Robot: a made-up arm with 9 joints. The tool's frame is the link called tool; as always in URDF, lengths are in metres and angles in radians. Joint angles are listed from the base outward.
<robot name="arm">
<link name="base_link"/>
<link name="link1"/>
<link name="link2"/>
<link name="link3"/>
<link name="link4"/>
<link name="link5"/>
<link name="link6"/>
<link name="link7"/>
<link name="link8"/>
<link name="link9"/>
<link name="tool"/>
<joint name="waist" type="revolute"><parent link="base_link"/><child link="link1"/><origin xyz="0 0 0.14"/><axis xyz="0 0 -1"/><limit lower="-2.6" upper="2.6"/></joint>
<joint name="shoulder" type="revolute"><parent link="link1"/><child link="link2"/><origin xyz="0.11 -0.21 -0.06"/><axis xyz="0 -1 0"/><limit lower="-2.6" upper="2.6"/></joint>
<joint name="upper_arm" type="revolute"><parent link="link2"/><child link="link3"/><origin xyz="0.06 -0.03 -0.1"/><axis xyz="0 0 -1"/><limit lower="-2.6" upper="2.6"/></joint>
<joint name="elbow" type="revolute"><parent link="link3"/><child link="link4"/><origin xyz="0.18 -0.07 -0.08"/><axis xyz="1 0 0"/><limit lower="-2.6" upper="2.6"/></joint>
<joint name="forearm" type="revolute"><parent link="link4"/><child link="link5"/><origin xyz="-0.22 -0.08 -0.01"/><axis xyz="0 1 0"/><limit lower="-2.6" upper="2.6"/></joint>
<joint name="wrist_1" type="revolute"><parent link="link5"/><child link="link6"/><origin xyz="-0.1 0.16 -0.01"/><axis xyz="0 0 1"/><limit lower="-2.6" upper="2.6"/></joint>
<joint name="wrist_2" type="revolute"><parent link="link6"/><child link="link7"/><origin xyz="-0.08 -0.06 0.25"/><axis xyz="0 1 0"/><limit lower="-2.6" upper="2.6"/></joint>
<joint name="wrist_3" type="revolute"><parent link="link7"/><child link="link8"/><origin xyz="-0.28 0.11 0.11"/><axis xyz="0 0 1"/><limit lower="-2.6" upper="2.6"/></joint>
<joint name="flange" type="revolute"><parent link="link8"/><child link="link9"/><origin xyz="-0.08 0.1 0.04"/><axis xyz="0 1 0"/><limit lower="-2.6" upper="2.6"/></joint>
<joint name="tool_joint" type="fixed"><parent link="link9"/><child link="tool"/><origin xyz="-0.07 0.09 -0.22"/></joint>
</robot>
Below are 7 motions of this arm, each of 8 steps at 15 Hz.
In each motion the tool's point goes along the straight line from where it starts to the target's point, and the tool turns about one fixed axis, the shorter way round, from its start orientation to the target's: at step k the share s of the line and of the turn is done. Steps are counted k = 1, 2, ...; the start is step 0. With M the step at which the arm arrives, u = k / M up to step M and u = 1 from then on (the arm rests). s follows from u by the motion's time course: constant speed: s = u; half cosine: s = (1 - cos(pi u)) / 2; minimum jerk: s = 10 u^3 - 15 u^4 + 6 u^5.
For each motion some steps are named. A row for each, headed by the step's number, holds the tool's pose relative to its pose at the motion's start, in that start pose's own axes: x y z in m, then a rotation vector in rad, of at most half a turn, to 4 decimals.
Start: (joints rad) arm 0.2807 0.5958 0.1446 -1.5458 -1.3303 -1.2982 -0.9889 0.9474 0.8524
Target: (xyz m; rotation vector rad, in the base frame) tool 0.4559 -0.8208 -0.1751 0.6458 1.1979 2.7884
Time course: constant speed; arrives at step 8
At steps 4, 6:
4: 0.0946 0.0313 -0.0858 -0.5632 0.4803 -0.4647
6: 0.1419 0.0470 -0.1286 -0.8448 0.7205 -0.6971

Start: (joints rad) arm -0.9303 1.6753 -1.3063 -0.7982 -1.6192 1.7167 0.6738 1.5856 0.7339
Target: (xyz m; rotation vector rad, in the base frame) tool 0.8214 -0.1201 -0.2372 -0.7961 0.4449 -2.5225
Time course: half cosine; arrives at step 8
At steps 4, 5, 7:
4: -0.1599 -0.2329 0.0831 -0.1346 0.3815 0.3232
5: -0.2211 -0.3220 0.1149 -0.1861 0.5275 0.4469
7: -0.3077 -0.4481 0.1599 -0.2590 0.7339 0.6219

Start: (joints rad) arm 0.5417 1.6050 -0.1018 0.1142 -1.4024 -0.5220 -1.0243 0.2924 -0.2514
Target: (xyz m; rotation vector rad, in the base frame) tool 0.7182 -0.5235 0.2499 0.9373 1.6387 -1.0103
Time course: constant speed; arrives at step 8
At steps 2, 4, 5, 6, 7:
2: -0.0590 -0.0784 0.0537 0.2866 -0.0657 0.0105
4: -0.1180 -0.1568 0.1073 0.5732 -0.1314 0.0210
5: -0.1475 -0.1960 0.1341 0.7165 -0.1642 0.0262
6: -0.1770 -0.2352 0.1610 0.8598 -0.1970 0.0315
7: -0.2065 -0.2744 0.1878 1.0031 -0.2299 0.0367

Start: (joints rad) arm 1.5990 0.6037 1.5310 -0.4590 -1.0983 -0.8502 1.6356 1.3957 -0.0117
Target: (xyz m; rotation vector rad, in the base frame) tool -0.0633 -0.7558 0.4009 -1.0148 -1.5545 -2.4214
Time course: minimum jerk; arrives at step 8
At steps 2, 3, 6, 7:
2: 0.0813 -0.0315 -0.0007 -0.0470 -0.0786 -0.0551
3: 0.2160 -0.0837 -0.0018 -0.1249 -0.2091 -0.1466
6: 0.7037 -0.2726 -0.0059 -0.4069 -0.6810 -0.4775
7: 0.7723 -0.2992 -0.0065 -0.4466 -0.7475 -0.5241

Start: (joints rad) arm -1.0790 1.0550 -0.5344 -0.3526 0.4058 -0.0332 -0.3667 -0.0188 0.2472
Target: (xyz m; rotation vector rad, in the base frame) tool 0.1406 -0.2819 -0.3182 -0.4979 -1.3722 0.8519
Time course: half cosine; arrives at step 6
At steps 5, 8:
5: 0.0714 -0.0968 0.1054 -0.4821 0.0010 0.0273
8: 0.0765 -0.1037 0.1129 -0.5167 0.0011 0.0293

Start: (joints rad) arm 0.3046 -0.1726 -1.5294 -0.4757 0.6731 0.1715 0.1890 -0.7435 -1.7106
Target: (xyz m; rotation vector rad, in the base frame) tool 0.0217 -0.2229 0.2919 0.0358 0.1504 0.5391
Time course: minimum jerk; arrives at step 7
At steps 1, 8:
1: 0.0003 -0.0032 -0.0019 0.0150 0.0285 -0.0141
8: 0.0113 -0.1396 -0.0807 0.6437 1.2231 -0.6063

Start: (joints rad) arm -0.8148 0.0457 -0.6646 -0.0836 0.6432 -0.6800 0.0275 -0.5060 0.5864
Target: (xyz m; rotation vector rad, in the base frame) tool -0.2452 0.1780 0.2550 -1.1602 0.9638 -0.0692
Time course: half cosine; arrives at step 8
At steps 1, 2, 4, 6, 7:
1: -0.0004 0.0056 0.0096 -0.0162 0.0150 -0.0045
2: -0.0014 0.0214 0.0369 -0.0625 0.0578 -0.0174
4: -0.0049 0.0730 0.1260 -0.2134 0.1972 -0.0593
6: -0.0083 0.1245 0.2150 -0.3642 0.3367 -0.1012
7: -0.0094 0.1403 0.2423 -0.4105 0.3794 -0.1141

